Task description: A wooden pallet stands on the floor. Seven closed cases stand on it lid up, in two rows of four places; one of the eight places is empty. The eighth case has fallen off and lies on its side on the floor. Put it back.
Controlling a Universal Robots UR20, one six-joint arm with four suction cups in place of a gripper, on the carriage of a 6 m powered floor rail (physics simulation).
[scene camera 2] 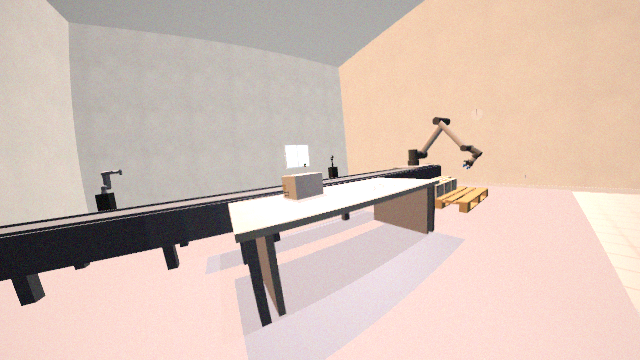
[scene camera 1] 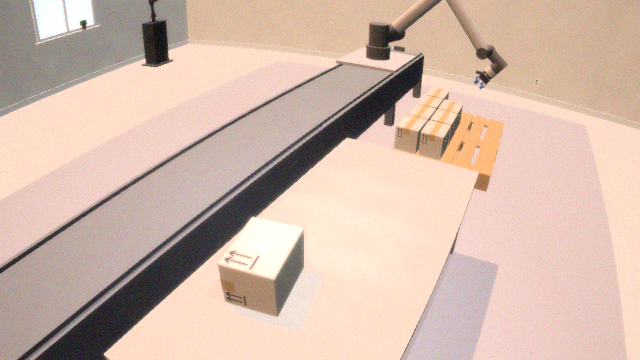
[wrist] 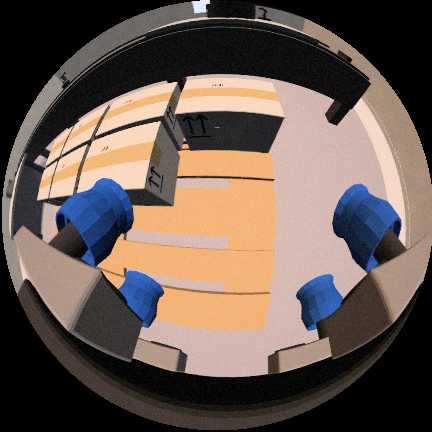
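Where they show: hand, tool point: (scene camera 2: 466, 167) (scene camera 1: 478, 83) (wrist: 233, 264); arm's base, link origin: (scene camera 2: 413, 165) (scene camera 1: 377, 57).
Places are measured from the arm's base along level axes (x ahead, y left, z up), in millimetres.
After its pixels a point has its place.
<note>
Seven taped cases (scene camera 1: 440, 131) (scene camera 2: 445, 187) (wrist: 120, 160) stand lid up in two rows on the wooden pallet (scene camera 1: 491, 142) {x 1284, y -453, z -426 mm} (scene camera 2: 472, 196) {x 1308, y -684, z -426 mm} (wrist: 240, 215) {x 961, y 20, z -426 mm}. In the wrist view the back row has four; its end case (wrist: 227, 102) {x 709, y -24, z -231 mm} stands at the right. The place in front of that case is empty, showing bare slats. My gripper (scene camera 1: 479, 83) {x 1039, y -16, z -54 mm} (scene camera 2: 467, 164) {x 1039, y -16, z -54 mm} (wrist: 231, 260) {x 1039, y -16, z -54 mm}, four blue suction cups, hangs in the air above the far end of the pallet. It is open, with no case on the cups. The fallen case on the floor does not show in any view.
A case (scene camera 1: 261, 265) {x 815, y -3126, z 140 mm} (scene camera 2: 303, 186) {x 869, y -3089, z 53 mm} lies with arrows sideways on the table (scene camera 1: 380, 210) {x 943, y -2419, z -40 mm} (scene camera 2: 350, 197) {x 1136, y -2864, z -40 mm}. The dark floor rail (scene camera 1: 280, 182) (scene camera 2: 125, 222) (wrist: 225, 50) runs beside the table and pallet. A rail leg (wrist: 340, 111) stands at the upper right in the wrist view.
</note>
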